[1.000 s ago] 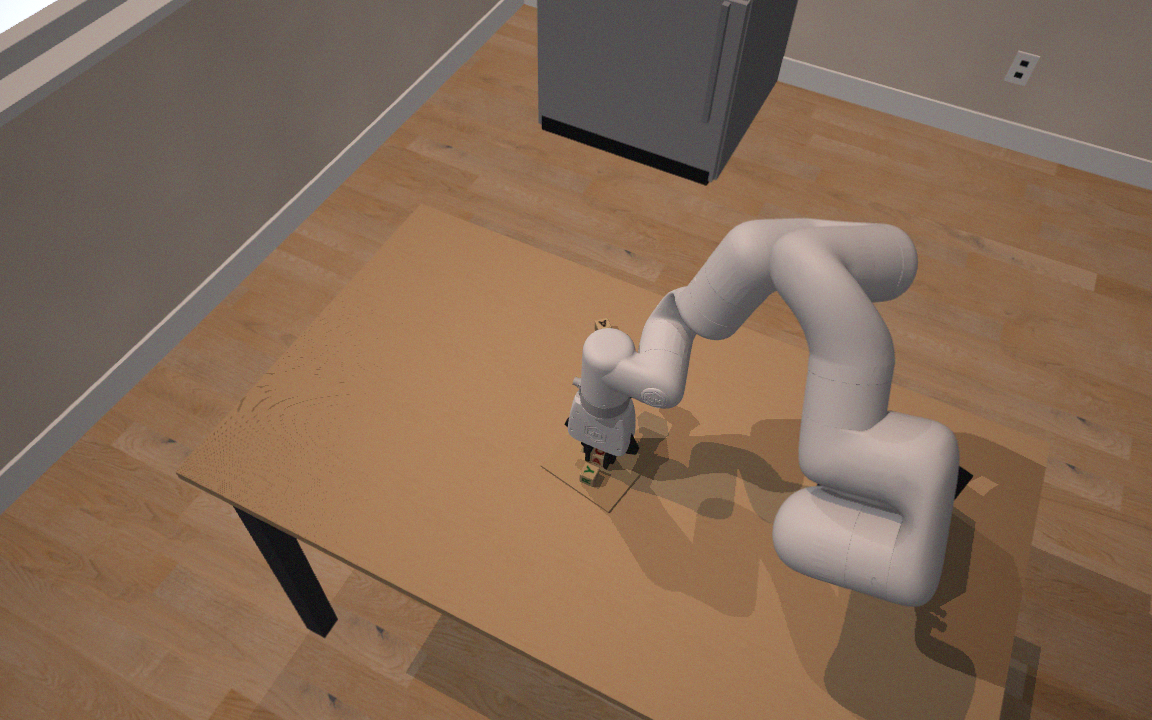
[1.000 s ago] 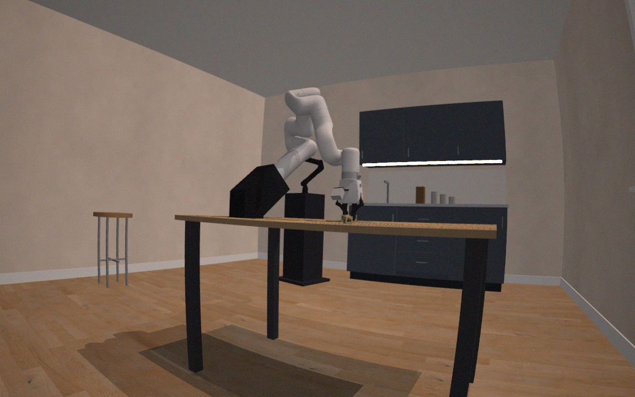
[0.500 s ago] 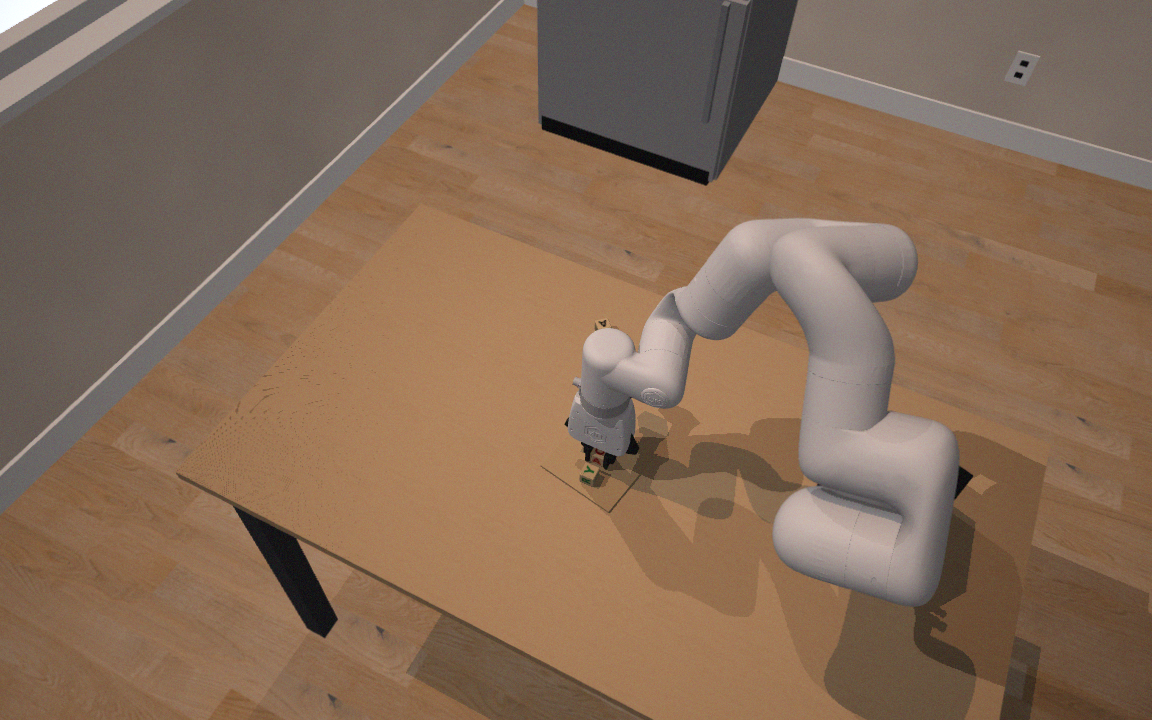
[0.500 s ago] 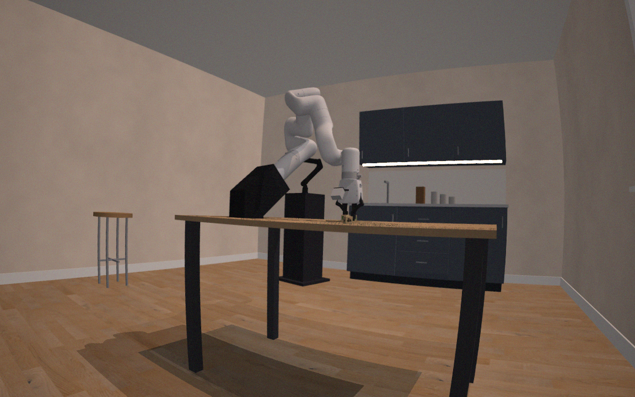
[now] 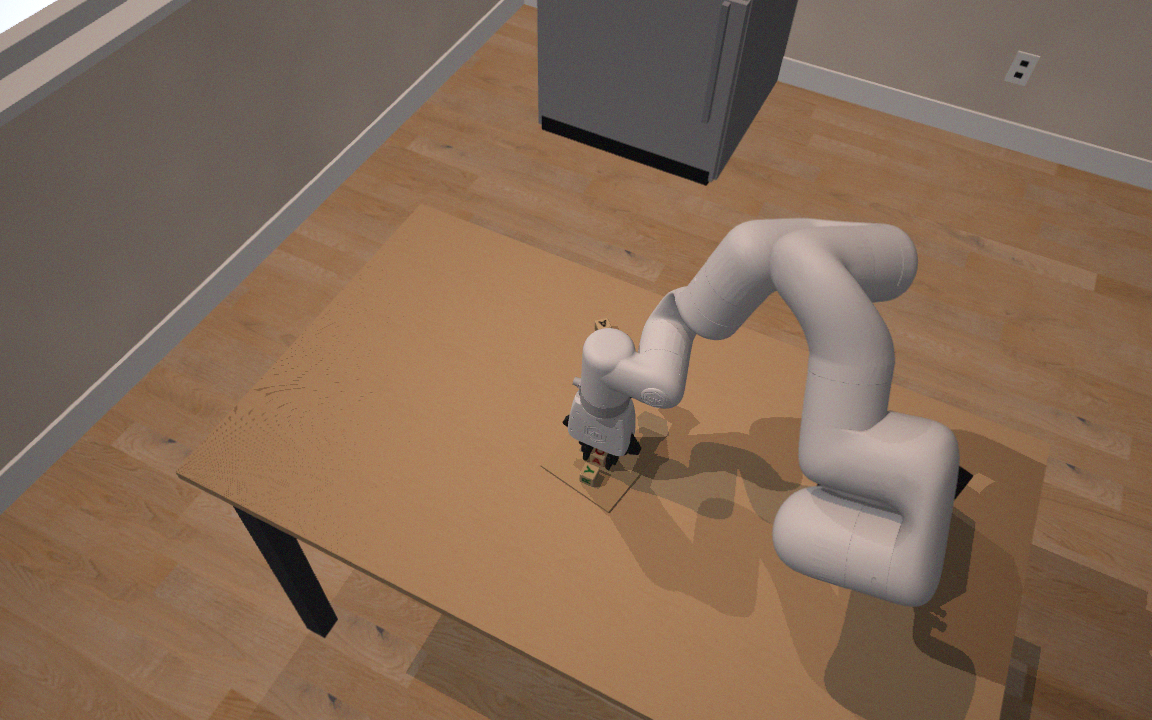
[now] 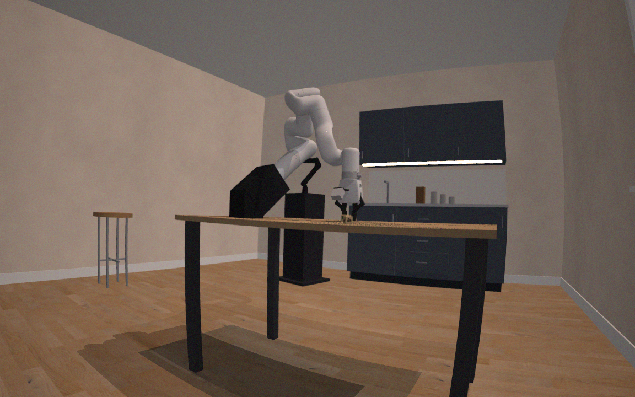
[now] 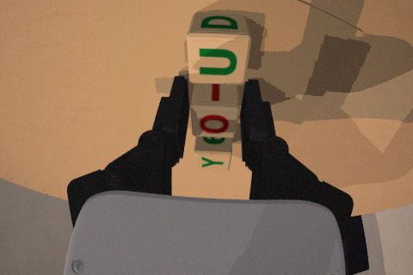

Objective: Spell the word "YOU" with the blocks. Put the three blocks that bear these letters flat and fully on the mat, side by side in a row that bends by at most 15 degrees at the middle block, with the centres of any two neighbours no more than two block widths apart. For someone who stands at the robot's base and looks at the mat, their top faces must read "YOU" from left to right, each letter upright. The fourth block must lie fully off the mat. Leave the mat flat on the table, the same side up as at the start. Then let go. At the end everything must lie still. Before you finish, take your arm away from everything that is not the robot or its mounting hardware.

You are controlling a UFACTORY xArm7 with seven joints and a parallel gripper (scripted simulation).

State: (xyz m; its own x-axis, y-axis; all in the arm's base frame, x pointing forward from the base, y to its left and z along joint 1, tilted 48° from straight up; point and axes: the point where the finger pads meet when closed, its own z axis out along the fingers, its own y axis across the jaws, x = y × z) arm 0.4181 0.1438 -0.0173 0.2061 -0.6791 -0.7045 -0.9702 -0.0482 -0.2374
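Now: the O block 1 cm below my hand. Also, from my hand: Y block (4 cm to the left, 1 cm below, 1 cm behind); then mat (2 cm below); then U block (4 cm to the right, 1 cm below, 1 cm ahead).
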